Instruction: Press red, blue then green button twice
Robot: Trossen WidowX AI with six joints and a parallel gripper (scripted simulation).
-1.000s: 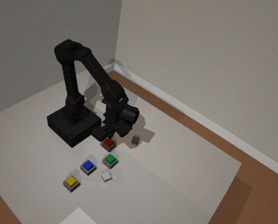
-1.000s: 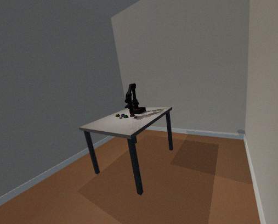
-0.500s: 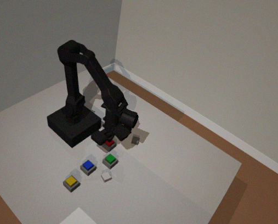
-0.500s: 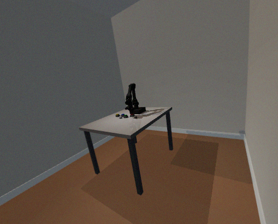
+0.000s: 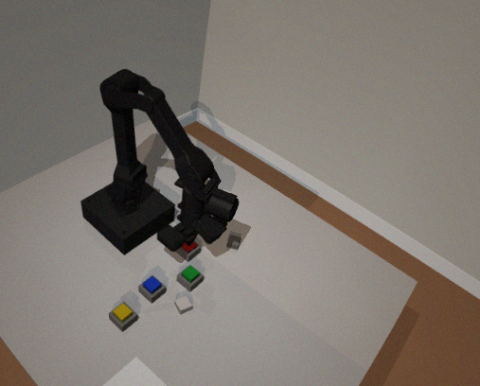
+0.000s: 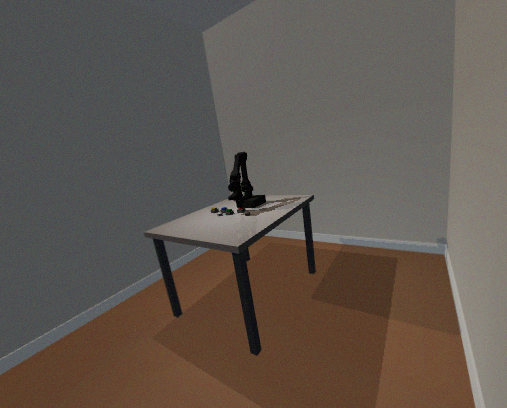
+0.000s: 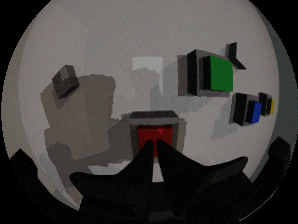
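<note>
The red button is 10 mm below my gripper tip. The rest, counted from my gripper tip: green button 80 mm ahead, 50 mm to the right; then grey block 120 mm to the left, 50 mm ahead, 20 mm below; then blue button 150 mm to the right, 60 mm ahead.
</note>
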